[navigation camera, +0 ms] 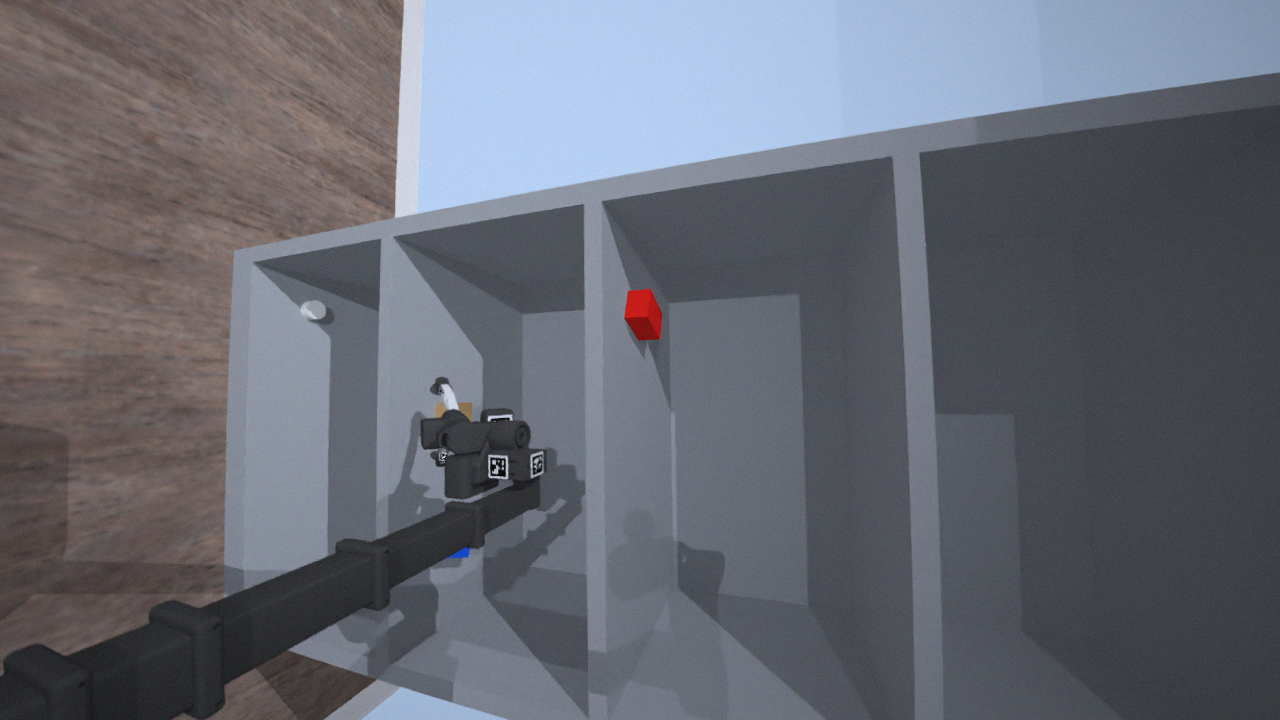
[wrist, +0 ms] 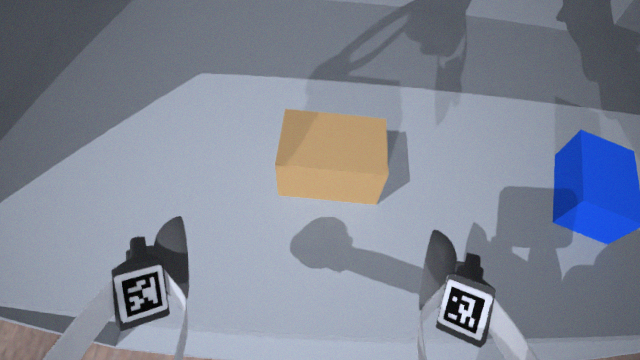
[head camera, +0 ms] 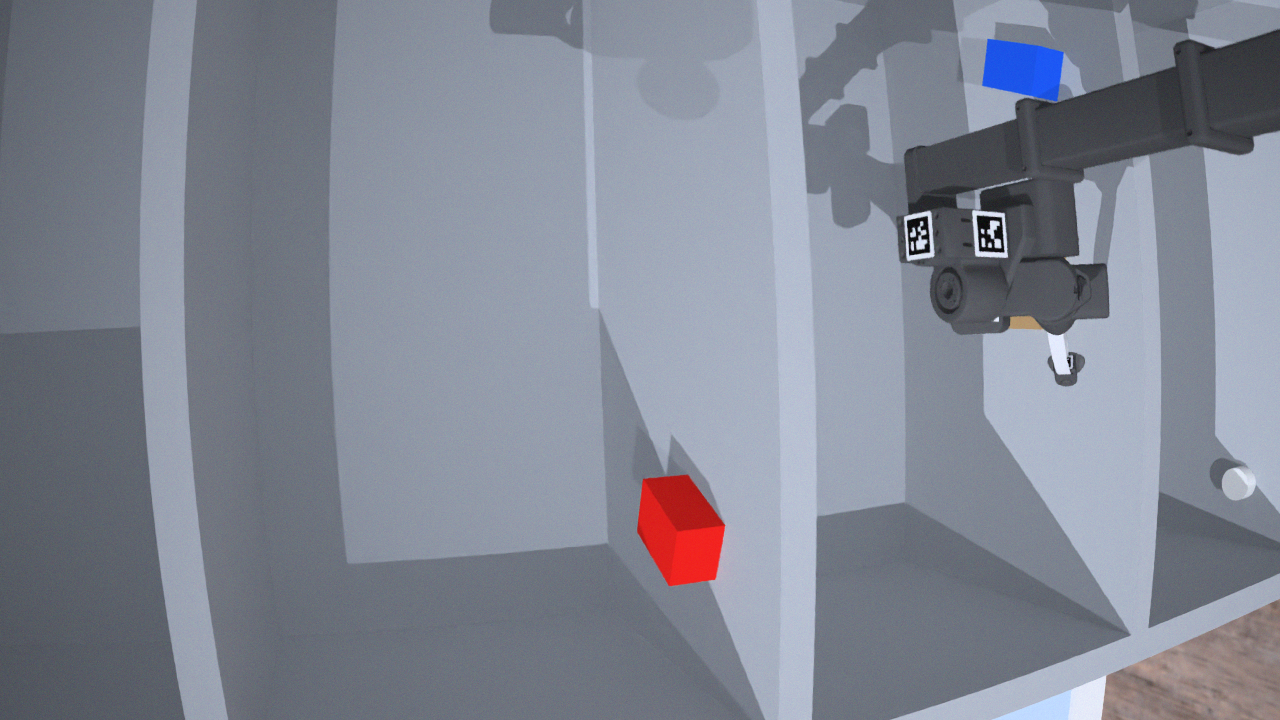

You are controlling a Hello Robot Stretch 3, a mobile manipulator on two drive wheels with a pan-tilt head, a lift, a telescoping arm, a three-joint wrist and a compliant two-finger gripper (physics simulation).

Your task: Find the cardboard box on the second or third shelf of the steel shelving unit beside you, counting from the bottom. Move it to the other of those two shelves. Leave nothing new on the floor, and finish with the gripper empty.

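Places are measured from the robot's base along level axes (x ahead, y left, z up), in metres.
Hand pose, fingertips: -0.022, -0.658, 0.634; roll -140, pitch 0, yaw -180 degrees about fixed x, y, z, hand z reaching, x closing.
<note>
Things, the pixels of their top centre, and the offset from my fingertips, as dx, dy, dz. "*": a spot on its surface instead.
- cardboard box, centre of its top: (head camera: 1021, 289) (navigation camera: 462, 422) -0.018, -0.117, -0.051
- second shelf, a spot on its surface: (head camera: 1152, 376) * +0.082, +0.028, -0.116
- red box, centre of its top: (head camera: 655, 531) (navigation camera: 655, 315) +0.199, -0.129, +0.402
- blue box, centre of its top: (head camera: 1009, 66) (navigation camera: 457, 543) -0.283, -0.106, -0.056
- white cylinder, centre of its top: (head camera: 1234, 484) (navigation camera: 316, 310) +0.272, -0.113, -0.534
The cardboard box (head camera: 1025, 322) (navigation camera: 460, 410) (wrist: 332, 155) is tan and rests on the second shelf (head camera: 1152, 376) (navigation camera: 386, 358) from the bottom. The wrist hides most of it in the head and navigation views. My gripper (navigation camera: 441, 420) (wrist: 306, 252) is open and empty, fingers wide apart, pointing down toward that shelf. In the wrist view the box lies beyond the fingertips, near the middle between them, and apart from both. The third shelf (head camera: 794, 268) (navigation camera: 595, 376) holds a red box (head camera: 684, 528) (navigation camera: 643, 315) toward one end.
A blue box (head camera: 1020, 69) (navigation camera: 459, 552) (wrist: 595, 185) stands on the second shelf, to the right of the cardboard box in the wrist view. A white cylinder (head camera: 1237, 481) (navigation camera: 313, 310) stands on the bottom shelf. My arm (head camera: 1118, 111) (navigation camera: 268, 608) reaches in across the shelf fronts.
</note>
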